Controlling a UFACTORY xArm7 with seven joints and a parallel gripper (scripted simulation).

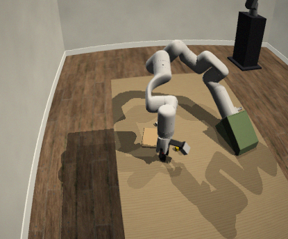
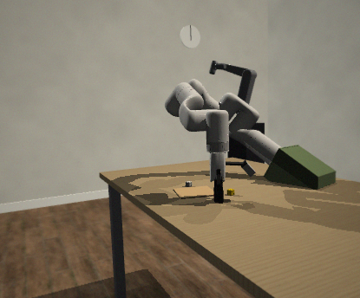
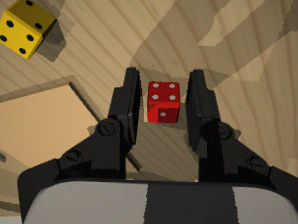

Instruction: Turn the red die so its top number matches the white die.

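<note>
Now: hand 1 cm above the red die. The rest, counted from my hand: tan mat 14 cm to the right, 2 cm below, 1 cm behind; then white die 23 cm to the right, 5 cm behind, 1 cm below; then yellow die 8 cm behind, 3 cm to the right, 1 cm below.
</note>
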